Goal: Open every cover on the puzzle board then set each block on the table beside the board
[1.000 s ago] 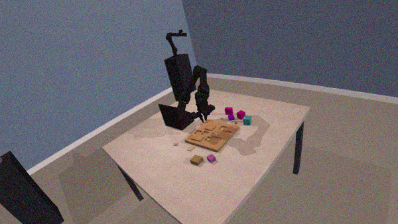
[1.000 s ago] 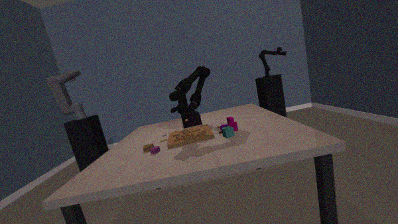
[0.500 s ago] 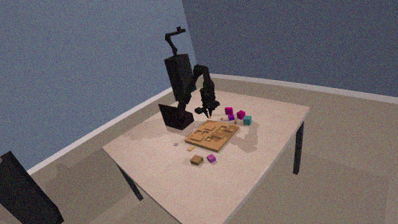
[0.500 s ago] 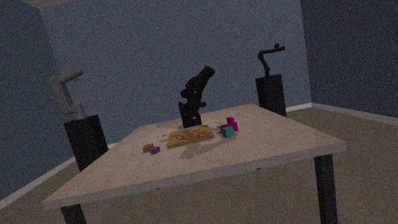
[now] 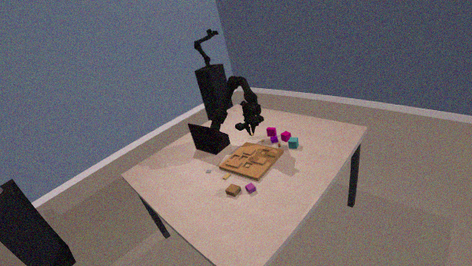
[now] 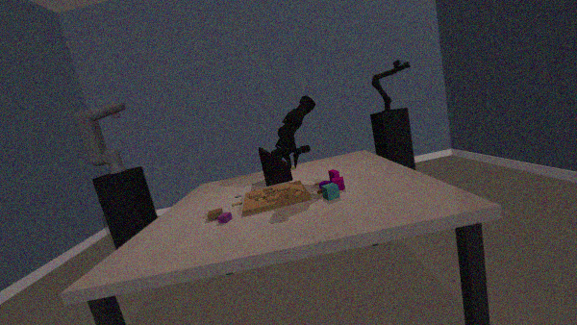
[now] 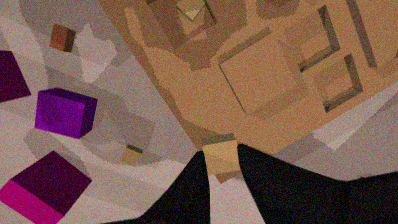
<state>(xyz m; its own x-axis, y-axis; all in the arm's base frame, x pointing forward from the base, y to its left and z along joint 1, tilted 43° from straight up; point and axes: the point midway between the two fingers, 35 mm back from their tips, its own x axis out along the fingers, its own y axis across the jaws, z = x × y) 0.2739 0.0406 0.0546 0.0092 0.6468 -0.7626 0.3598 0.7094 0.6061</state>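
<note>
Now: the small orange block 14 cm ahead of my gripper tip, 8 cm to the left of it and 11 cm below it. From my gripper tip the other things lie so: magenta block (15 cm ahead, 17 cm to the left, 9 cm below); tiny grey block (14 cm behind, 32 cm to the right, 11 cm below); teal block (24 cm ahead, 11 cm to the left, 9 cm below).
</note>
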